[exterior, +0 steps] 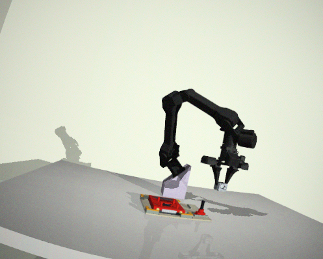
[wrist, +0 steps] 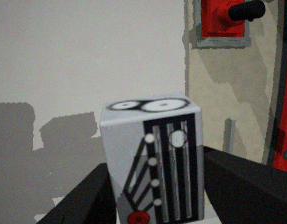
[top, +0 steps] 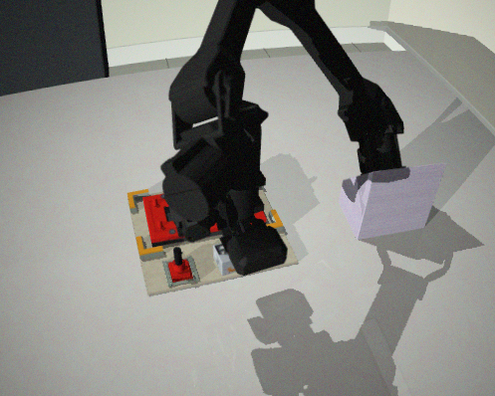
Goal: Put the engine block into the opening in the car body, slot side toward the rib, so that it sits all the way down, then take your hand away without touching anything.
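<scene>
Right now my gripper tip is 17 cm to the left of the beige baseplate, 10 cm above it and 4 cm short of it. Also, from my gripper tip: engine block 1 cm below; black peg 8 cm below, 8 cm ahead, 7 cm to the right.
</scene>
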